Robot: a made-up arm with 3 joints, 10 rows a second.
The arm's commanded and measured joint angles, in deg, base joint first. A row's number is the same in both.
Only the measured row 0 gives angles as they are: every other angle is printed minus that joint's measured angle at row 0.
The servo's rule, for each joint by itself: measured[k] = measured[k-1] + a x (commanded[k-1-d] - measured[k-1]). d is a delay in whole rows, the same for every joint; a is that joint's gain. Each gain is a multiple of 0.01, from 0.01 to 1. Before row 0 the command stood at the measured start. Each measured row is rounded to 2 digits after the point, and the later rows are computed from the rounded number. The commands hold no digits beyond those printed.
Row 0, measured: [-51.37, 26.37, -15.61]
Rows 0 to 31, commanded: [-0.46, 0.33, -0.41]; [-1.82, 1.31, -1.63]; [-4.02, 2.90, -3.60]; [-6.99, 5.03, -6.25]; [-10.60, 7.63, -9.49]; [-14.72, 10.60, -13.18]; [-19.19, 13.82, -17.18]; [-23.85, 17.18, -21.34]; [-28.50, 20.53, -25.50]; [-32.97, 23.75, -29.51]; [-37.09, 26.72, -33.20]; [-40.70, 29.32, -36.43]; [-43.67, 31.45, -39.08]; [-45.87, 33.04, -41.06]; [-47.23, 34.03, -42.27]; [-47.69, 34.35, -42.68]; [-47.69, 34.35, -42.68]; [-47.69, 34.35, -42.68]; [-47.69, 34.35, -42.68]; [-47.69, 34.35, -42.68]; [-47.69, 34.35, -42.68]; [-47.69, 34.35, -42.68]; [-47.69, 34.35, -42.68]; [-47.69, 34.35, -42.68]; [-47.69, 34.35, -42.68]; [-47.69, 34.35, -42.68]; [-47.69, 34.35, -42.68]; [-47.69, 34.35, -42.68]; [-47.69, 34.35, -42.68]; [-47.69, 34.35, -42.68]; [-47.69, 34.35, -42.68]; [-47.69, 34.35, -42.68]
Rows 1 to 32, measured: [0.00, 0.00, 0.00]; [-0.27, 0.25, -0.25]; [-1.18, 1.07, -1.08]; [-2.86, 2.48, -2.59]; [-5.30, 4.44, -4.79]; [-8.43, 6.90, -7.61]; [-12.14, 9.75, -10.95]; [-16.30, 12.88, -14.69]; [-20.75, 16.19, -18.68]; [-25.32, 19.53, -22.77]; [-29.83, 22.78, -26.81]; [-34.11, 25.81, -30.64]; [-38.00, 28.51, -34.11]; [-41.35, 30.77, -37.09]; [-44.02, 32.52, -39.47]; [-45.91, 33.68, -41.15]; [-46.96, 34.20, -42.07]; [-47.39, 34.32, -42.44]; [-47.57, 34.34, -42.58]; [-47.64, 34.35, -42.64]; [-47.67, 34.35, -42.66]; [-47.68, 34.35, -42.67]; [-47.69, 34.35, -42.68]; [-47.69, 34.35, -42.68]; [-47.69, 34.35, -42.68]; [-47.69, 34.35, -42.68]; [-47.69, 34.35, -42.68]; [-47.69, 34.35, -42.68]; [-47.69, 34.35, -42.68]; [-47.69, 34.35, -42.68]; [-47.69, 34.35, -42.68]; [-47.69, 34.35, -42.68]
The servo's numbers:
d 1
a 0.59 0.77 0.60

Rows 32 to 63, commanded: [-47.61, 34.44, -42.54]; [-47.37, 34.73, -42.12]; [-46.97, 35.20, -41.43]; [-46.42, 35.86, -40.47]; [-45.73, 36.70, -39.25]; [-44.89, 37.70, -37.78]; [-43.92, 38.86, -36.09]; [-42.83, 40.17, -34.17]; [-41.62, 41.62, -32.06]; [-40.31, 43.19, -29.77]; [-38.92, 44.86, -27.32]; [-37.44, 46.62, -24.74]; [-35.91, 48.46, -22.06]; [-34.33, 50.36, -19.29]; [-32.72, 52.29, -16.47]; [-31.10, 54.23, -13.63]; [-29.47, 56.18, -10.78]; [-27.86, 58.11, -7.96]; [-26.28, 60.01, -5.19]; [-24.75, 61.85, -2.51]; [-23.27, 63.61, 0.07]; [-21.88, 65.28, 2.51]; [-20.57, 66.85, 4.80]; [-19.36, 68.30, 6.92]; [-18.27, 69.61, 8.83]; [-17.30, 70.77, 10.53]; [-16.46, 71.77, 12.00]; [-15.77, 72.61, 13.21]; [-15.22, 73.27, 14.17]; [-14.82, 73.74, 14.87]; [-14.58, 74.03, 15.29]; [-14.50, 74.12, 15.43]
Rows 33 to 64, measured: [-47.69, 34.35, -42.68]; [-47.64, 34.42, -42.60]; [-47.48, 34.66, -42.31]; [-47.18, 35.08, -41.78]; [-46.73, 35.68, -40.99]; [-46.14, 36.47, -39.95]; [-45.40, 37.42, -38.65]; [-44.53, 38.53, -37.11]; [-43.53, 39.79, -35.35]; [-42.40, 41.20, -33.38]; [-41.17, 42.73, -31.21]; [-39.84, 44.37, -28.88]; [-38.42, 46.10, -26.40]; [-36.94, 47.92, -23.80]; [-35.40, 49.80, -21.09]; [-33.82, 51.72, -18.32]; [-32.22, 53.65, -15.51]; [-30.60, 55.60, -12.67]; [-28.98, 57.53, -9.84]; [-27.39, 59.44, -7.05]; [-25.83, 61.30, -4.33]; [-24.32, 63.08, -1.69]; [-22.88, 64.77, 0.83]; [-21.52, 66.37, 3.21]; [-20.25, 67.86, 5.44]; [-19.08, 69.21, 7.47]; [-18.03, 70.41, 9.31]; [-17.10, 71.46, 10.92]; [-16.32, 72.35, 12.29]; [-15.67, 73.06, 13.42]; [-15.17, 73.58, 14.29]; [-14.82, 73.93, 14.89]
